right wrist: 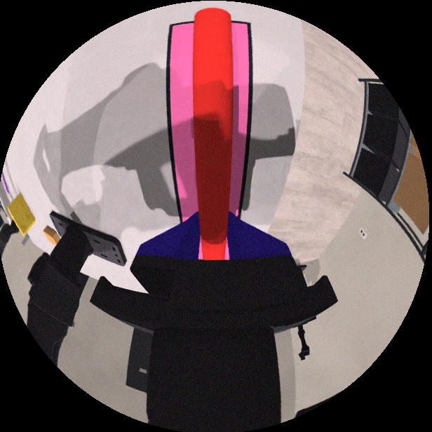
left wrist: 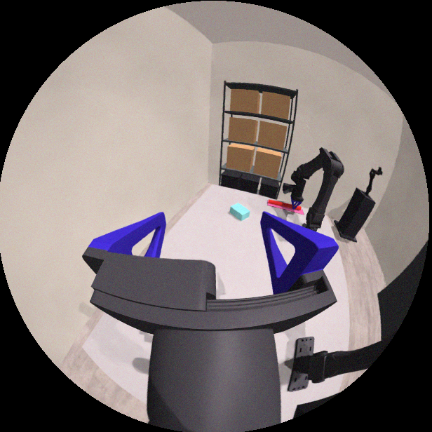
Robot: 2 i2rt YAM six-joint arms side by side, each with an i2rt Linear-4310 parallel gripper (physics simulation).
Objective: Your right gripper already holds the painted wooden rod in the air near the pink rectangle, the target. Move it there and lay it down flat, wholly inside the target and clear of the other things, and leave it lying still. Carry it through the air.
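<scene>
The red rod (left wrist: 277, 203) (right wrist: 212, 60) is held level above the pink target (left wrist: 298, 211) (right wrist: 178, 75). In the right wrist view it runs along the target's length, near the middle of its width, and its far end shows past the target's black far edge. The height of the gap is hard to tell. My right gripper (left wrist: 292, 207) (right wrist: 213, 216) is shut on the rod, and its fingers hide part of the target's near end. My left gripper (left wrist: 212, 216) is open and empty, far from the rod.
A turquoise block (left wrist: 240, 211) lies on the table to the left of the target in the left wrist view. A shelf rack (left wrist: 223, 130) stands behind. A black mounting plate (left wrist: 301, 364) (right wrist: 111, 248) is fixed on the table; a yellow item (right wrist: 21, 214) shows at the far left.
</scene>
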